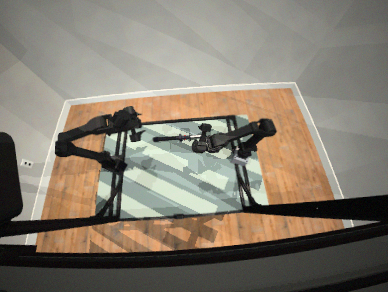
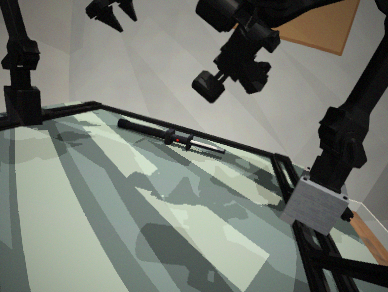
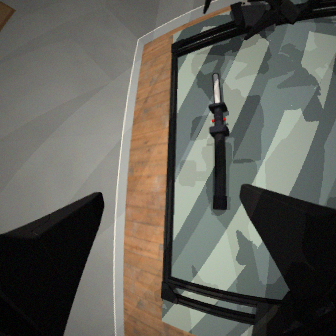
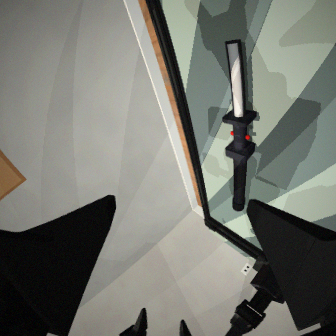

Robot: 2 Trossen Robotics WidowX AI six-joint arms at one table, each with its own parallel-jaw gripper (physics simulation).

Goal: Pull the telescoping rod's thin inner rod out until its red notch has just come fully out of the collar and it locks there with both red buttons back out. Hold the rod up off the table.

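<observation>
The telescoping rod (image 1: 167, 138) (image 2: 145, 128) (image 3: 220, 167) (image 4: 240, 180) lies flat on the table near its far edge. Its pale inner rod (image 2: 204, 145) (image 3: 216, 90) (image 4: 236, 80) sticks out of the collar. Red buttons (image 2: 177, 140) (image 3: 213, 120) (image 4: 247, 137) show on opposite sides of the collar section. No red notch can be made out on the inner rod. My left gripper (image 1: 139, 129) (image 2: 128, 25) (image 3: 173, 195) (image 4: 161, 314) is open, high above the table beyond the rod's thick end. My right gripper (image 1: 202, 136) (image 4: 183, 204) is open and raised above the rod, touching nothing.
The table (image 1: 165, 200) (image 2: 50, 225) has a black frame rail (image 2: 240, 144) (image 3: 172, 150) (image 4: 182, 110) along its far edge, close beside the rod. A grey block (image 1: 240, 160) (image 2: 316, 206) stands at the right arm's base. Wooden floor (image 1: 300, 175) surrounds the table.
</observation>
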